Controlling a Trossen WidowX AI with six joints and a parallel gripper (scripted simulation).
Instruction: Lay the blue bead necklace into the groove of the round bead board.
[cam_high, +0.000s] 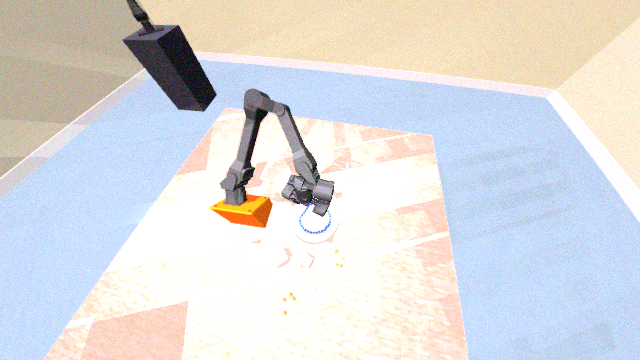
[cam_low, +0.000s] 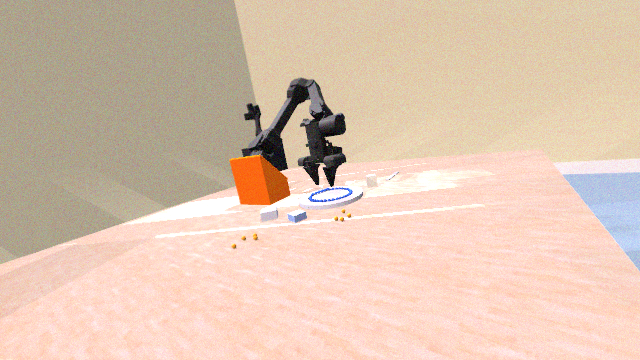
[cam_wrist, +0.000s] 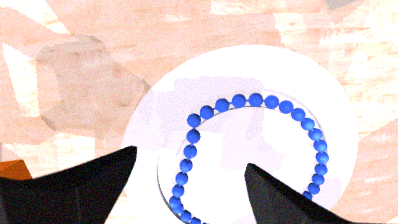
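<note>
Now: the round white bead board 40 mm ahead of my gripper tip, 30 mm to the right of it and 20 mm below it. Round my gripper tip: white block 200 mm to the right, 70 mm behind, 20 mm below; then light blue cube 200 mm to the right, 30 mm ahead, 20 mm below; then beige cube 120 mm ahead, 100 mm to the left, 10 mm below.
</note>
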